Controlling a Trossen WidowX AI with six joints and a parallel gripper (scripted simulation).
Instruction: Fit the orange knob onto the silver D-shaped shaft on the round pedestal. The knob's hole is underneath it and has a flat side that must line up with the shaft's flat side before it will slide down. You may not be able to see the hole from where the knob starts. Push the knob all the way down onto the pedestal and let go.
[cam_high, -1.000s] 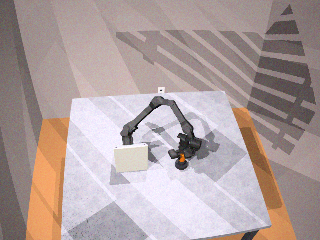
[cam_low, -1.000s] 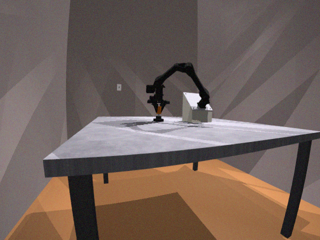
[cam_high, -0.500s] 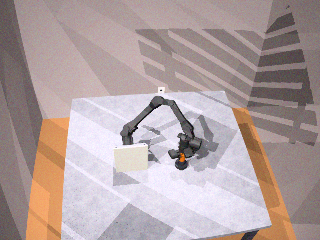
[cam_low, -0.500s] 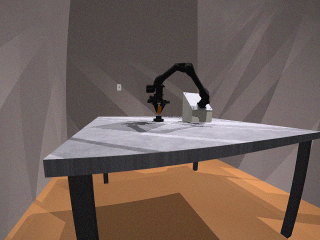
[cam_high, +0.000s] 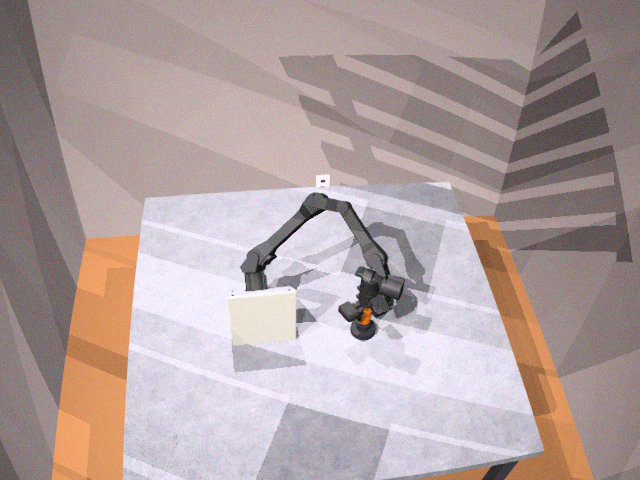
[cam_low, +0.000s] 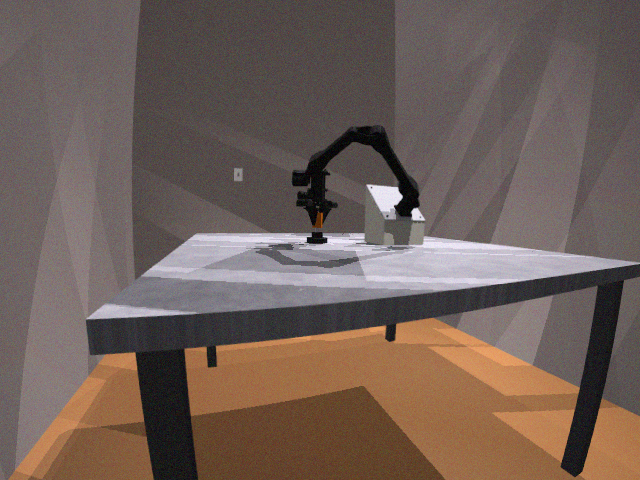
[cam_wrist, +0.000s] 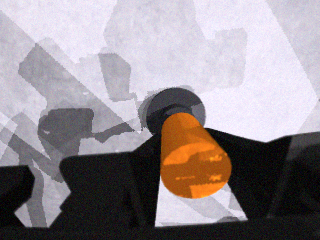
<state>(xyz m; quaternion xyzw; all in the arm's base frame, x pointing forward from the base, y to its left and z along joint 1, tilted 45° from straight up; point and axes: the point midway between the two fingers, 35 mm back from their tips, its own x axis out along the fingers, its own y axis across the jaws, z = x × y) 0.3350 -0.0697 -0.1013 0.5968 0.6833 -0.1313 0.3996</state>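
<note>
My gripper tip is 30 mm below the orange knob. Also, from my gripper tip: dark round pedestal 40 mm below.
</note>
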